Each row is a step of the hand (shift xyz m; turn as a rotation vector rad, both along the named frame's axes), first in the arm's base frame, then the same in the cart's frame.
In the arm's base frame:
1: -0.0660 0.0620 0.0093 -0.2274 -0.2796 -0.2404
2: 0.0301 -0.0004 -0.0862 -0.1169 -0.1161 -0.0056
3: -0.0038 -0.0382 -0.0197 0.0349 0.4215 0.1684
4: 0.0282 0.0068 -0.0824 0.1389 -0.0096 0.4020
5: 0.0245 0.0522 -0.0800 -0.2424 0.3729 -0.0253
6: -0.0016 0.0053 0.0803 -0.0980 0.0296 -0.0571
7: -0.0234 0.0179 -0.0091 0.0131 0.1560 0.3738
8: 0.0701 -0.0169 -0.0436 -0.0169 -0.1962 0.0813
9: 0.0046 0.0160 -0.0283 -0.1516 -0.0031 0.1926
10: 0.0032 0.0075 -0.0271 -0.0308 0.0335 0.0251
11: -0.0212 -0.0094 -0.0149 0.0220 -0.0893 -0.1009
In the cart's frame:
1: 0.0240 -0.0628 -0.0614 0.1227 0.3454 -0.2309
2: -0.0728 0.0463 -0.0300 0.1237 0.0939 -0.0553
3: 0.0065 0.0425 -0.0034 -0.0971 -0.4448 0.0032
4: -0.0722 0.0381 -0.0312 0.1568 -0.1857 0.3492
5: -0.0873 -0.0024 -0.0459 -0.0091 -0.3250 -0.3046
6: 0.0480 -0.0454 0.0460 0.0184 -0.0036 -0.1157
7: 0.0026 -0.0125 -0.0281 0.1545 -0.3228 0.1902
8: -0.0666 0.0418 0.0303 0.1433 0.1259 0.0949
9: -0.0271 0.0010 -0.0185 0.2208 -0.1062 0.0059
10: -0.0219 0.0076 -0.0163 0.0220 -0.0438 -0.0174
11: 0.0090 0.0141 -0.0219 -0.0391 0.1295 -0.0185

